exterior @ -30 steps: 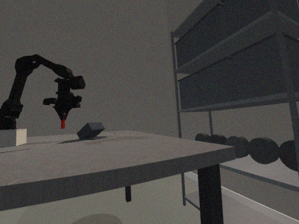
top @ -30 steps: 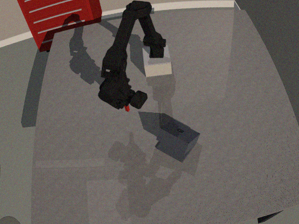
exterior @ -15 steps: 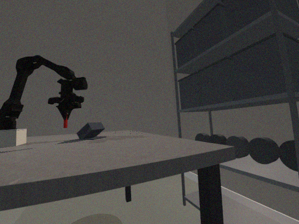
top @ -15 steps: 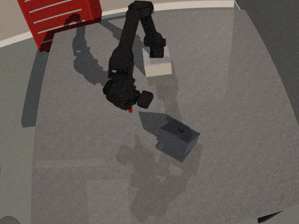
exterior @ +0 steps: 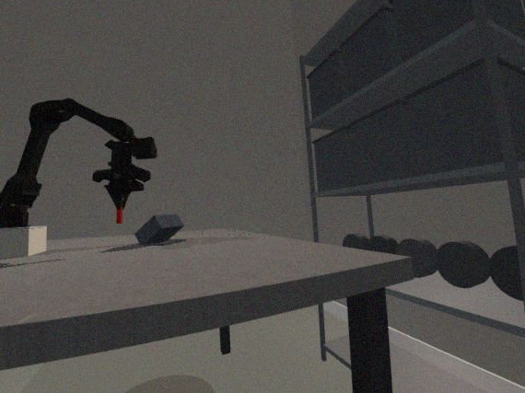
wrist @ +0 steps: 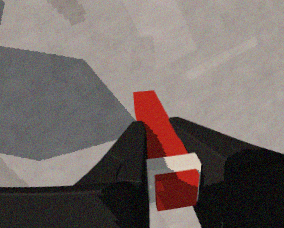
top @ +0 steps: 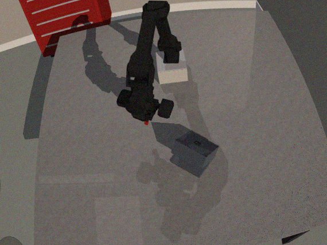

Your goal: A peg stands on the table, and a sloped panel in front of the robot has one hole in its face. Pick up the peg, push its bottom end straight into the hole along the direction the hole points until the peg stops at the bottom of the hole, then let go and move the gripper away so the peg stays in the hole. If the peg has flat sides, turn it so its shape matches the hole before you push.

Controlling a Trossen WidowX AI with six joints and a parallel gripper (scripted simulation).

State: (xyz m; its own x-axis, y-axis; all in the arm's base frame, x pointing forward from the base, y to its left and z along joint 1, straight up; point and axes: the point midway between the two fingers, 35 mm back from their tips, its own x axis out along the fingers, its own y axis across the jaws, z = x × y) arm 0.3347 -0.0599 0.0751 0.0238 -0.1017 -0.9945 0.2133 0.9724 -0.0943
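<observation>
The sloped panel is 180 mm to the left of my gripper tip, 80 mm ahead of it and 70 mm below it. The rest, counted from my gripper tip: red square peg: 20 mm above.
</observation>
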